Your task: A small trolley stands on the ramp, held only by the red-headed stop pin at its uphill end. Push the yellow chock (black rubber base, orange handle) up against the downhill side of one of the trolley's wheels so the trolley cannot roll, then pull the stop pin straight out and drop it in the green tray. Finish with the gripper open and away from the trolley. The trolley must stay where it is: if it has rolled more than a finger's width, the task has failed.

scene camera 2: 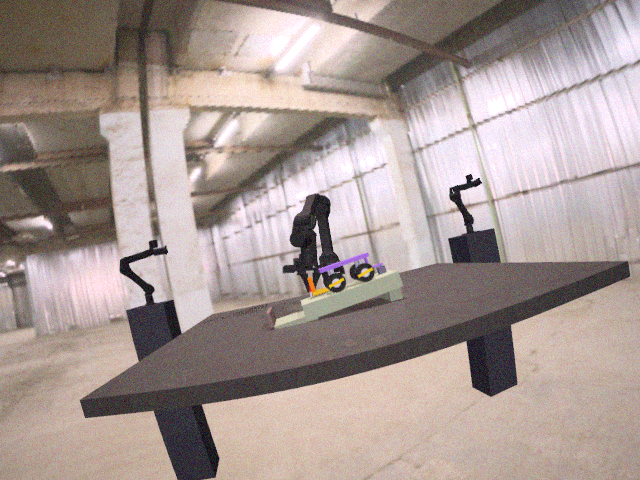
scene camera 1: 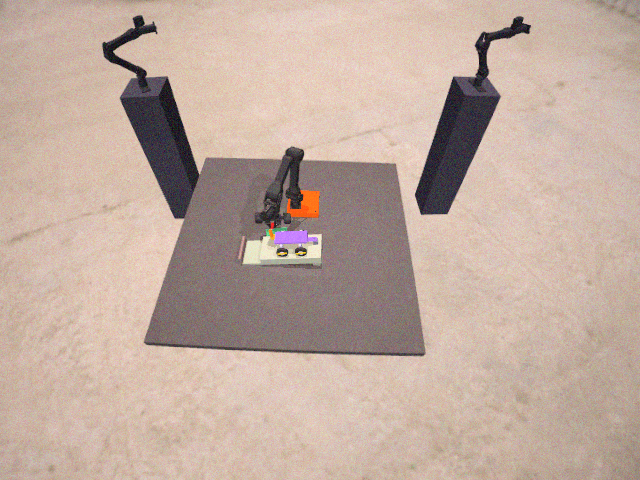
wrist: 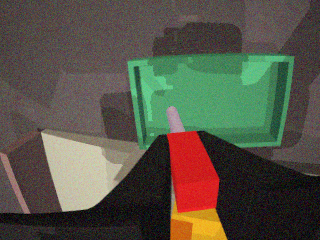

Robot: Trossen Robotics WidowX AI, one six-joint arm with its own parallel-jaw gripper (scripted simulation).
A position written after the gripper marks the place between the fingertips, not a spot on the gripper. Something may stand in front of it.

The gripper (scene camera 2: pixel 311 292) carries a red-headed stop pin (wrist: pixel 196 183).
The gripper shows as well in the wrist view (wrist: pixel 181 141).
